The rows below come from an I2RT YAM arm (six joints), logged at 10 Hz.
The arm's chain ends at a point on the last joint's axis. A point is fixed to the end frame.
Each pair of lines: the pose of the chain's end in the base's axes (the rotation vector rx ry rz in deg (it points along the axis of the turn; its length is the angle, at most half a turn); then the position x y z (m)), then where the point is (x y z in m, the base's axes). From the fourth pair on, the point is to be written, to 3 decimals.
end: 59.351 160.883 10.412 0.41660 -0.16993 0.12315
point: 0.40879 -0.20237 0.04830
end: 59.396 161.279 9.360 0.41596 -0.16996 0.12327
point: 0.40744 -0.20313 0.04882
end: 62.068 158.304 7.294 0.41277 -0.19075 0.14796
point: 0.40440 -0.22574 0.07433
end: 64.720 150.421 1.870 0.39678 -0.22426 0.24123
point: 0.391 -0.265 0.171
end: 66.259 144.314 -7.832 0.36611 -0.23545 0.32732
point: 0.360 -0.285 0.263
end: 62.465 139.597 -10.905 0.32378 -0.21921 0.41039
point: 0.323 -0.274 0.350
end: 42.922 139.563 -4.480 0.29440 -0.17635 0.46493
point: 0.314 -0.231 0.407
